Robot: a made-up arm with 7 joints.
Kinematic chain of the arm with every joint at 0, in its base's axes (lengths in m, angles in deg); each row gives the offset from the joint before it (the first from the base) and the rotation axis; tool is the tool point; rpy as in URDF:
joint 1: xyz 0 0 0.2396 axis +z
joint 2: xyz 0 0 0 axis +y
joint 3: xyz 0 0 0.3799 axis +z
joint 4: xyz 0.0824 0 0 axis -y
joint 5: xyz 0.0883 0 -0.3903 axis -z
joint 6: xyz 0 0 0 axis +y
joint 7: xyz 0.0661 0 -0.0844 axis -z
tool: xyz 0 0 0 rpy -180 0 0
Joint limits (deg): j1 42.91..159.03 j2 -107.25..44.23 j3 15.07..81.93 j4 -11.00..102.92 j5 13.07..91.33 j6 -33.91..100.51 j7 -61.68..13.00
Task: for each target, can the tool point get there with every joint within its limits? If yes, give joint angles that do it. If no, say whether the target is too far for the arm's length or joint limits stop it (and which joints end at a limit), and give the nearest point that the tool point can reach.
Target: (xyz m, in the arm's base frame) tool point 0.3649 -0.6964 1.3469
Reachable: no: too far | nearest point 0.2190 -0.4180 0.9042 | short by 0.543 m
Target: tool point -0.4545 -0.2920 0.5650
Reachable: yes | joints 139.86 -4.96 64.91 77.33 42.57 81.43 -46.66
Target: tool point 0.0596 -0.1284 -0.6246
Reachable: no: joint limits stop it (at a limit: joint 1, joint 2, joint 3) | nearest point -0.1500 -0.0145 -0.0129 | short by 0.657 m
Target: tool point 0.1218 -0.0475 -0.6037
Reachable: no: joint limits stop it (at a limit: joint 1, joint 2, joint 3) | nearest point 0.1044 0.1541 -0.0239 | short by 0.614 m
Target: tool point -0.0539 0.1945 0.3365
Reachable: yes | joints 53.94 -83.17 61.01 -1.14 33.50 17.63 -20.93
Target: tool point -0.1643 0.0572 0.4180
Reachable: yes | joints 108.13 -77.75 55.28 4.07 74.45 -15.33 -50.45
